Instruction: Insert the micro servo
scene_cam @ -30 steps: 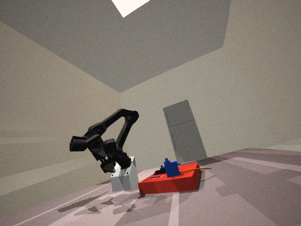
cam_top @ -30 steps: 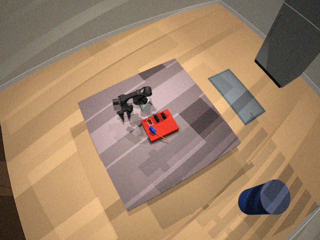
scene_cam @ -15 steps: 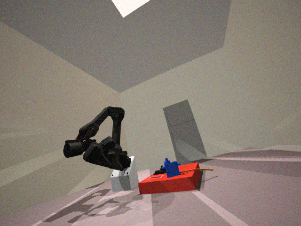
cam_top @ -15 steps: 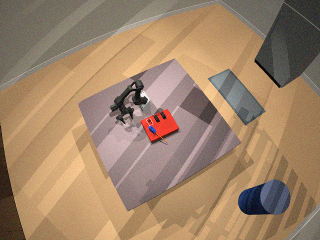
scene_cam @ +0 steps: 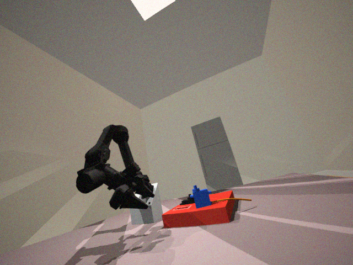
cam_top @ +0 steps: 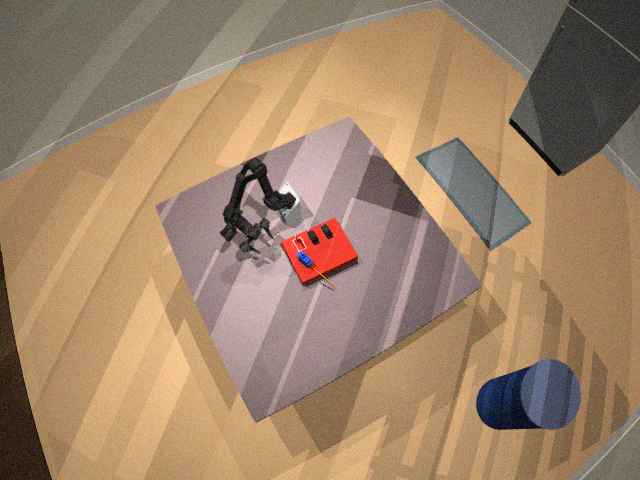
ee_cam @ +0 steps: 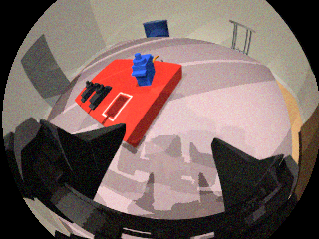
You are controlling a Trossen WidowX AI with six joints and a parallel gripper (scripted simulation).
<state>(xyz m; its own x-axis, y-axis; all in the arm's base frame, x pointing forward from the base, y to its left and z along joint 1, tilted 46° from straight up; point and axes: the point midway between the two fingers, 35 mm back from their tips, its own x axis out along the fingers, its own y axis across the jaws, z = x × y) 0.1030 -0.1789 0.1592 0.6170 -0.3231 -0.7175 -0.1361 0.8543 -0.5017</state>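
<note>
Now: gripper tip 20 cm to the right of the deck, 18 cm short of it and 9 cm above it.
</note>
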